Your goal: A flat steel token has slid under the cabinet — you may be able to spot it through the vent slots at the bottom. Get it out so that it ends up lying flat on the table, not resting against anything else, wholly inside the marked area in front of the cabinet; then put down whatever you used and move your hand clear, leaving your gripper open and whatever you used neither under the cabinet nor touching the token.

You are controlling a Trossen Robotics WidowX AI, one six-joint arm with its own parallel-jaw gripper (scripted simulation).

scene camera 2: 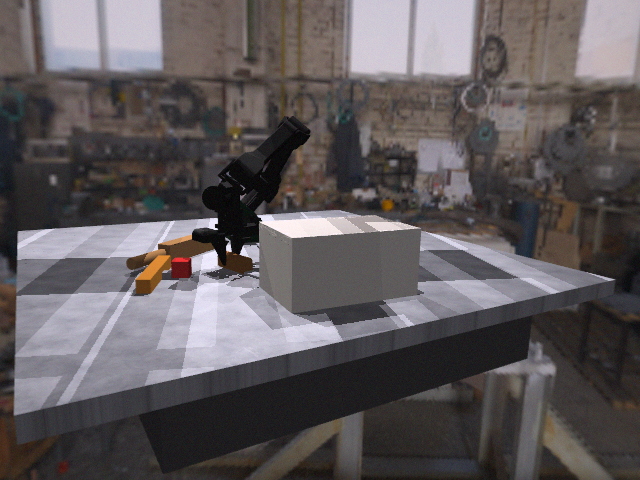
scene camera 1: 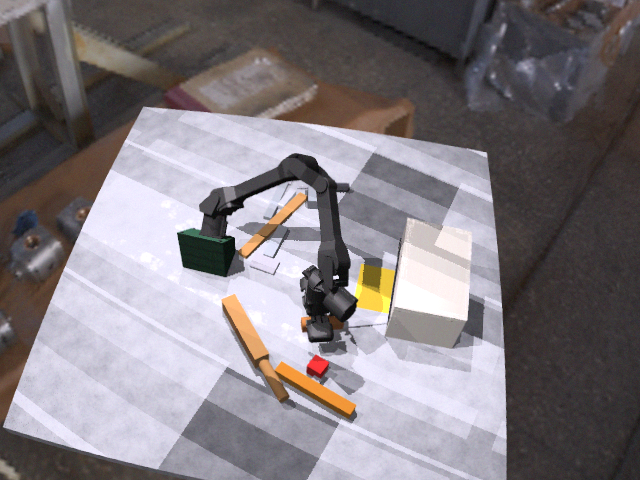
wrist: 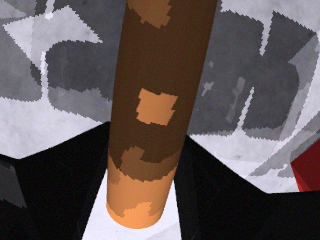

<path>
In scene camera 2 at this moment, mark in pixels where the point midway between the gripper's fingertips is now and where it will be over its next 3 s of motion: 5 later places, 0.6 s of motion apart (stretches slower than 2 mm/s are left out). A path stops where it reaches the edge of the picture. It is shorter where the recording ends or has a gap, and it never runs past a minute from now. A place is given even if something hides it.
My gripper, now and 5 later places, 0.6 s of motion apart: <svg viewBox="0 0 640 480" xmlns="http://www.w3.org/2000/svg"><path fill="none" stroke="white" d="M229 264L235 266L240 267L244 268L248 268L253 267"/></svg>
</path>
